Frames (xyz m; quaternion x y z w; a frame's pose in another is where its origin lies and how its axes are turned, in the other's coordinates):
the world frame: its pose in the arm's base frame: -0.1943 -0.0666 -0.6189 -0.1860 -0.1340 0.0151 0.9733
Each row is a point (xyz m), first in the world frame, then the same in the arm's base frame.
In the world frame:
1: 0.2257 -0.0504 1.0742
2: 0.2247 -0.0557 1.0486
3: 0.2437 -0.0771 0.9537
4: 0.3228 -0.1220 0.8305
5: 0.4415 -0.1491 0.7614
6: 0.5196 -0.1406 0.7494
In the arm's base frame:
1: -0.2640 0.2889 0.4185
2: -0.2583 0.2748 0.3972
3: -0.2151 0.2224 0.3250
4: -0.1070 0.1428 0.2514
5: 0.0252 0.1022 0.2297
6: 0.1039 0.1120 0.2358

